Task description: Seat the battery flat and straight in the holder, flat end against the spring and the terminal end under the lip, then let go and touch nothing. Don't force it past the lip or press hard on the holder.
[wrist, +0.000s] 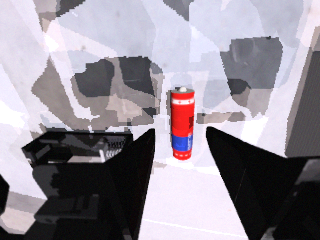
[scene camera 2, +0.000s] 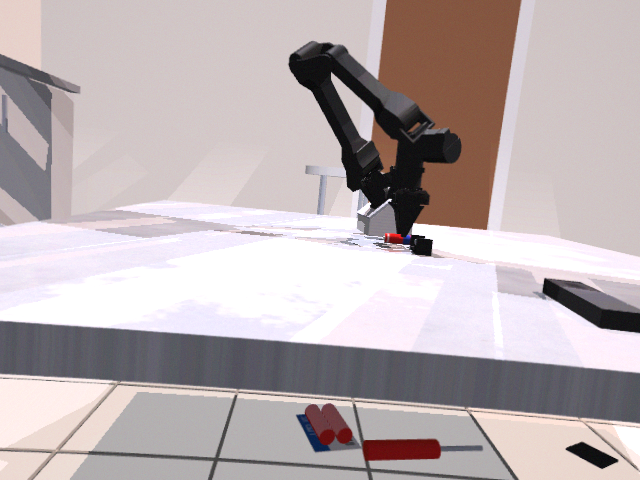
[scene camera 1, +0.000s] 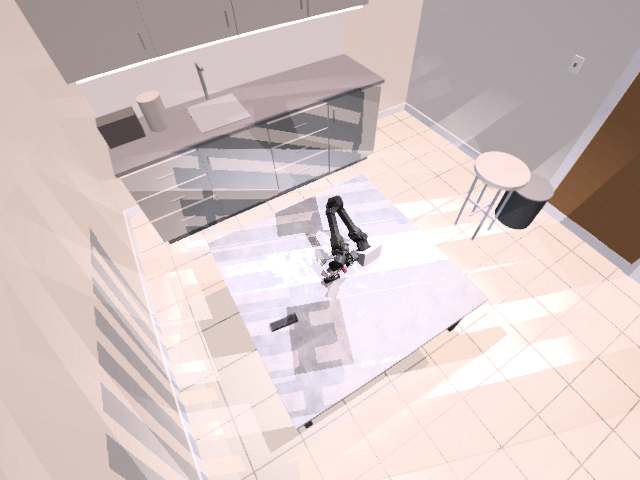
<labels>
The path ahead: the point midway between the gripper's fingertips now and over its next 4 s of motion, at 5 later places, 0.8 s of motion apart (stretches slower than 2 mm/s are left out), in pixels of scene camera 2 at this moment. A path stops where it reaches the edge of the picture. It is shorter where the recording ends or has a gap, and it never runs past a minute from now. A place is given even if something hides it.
My gripper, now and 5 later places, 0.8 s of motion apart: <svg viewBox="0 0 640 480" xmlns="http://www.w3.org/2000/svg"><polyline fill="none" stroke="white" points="401,236 399,240 408,215 424,211 426,226 425,235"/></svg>
</labels>
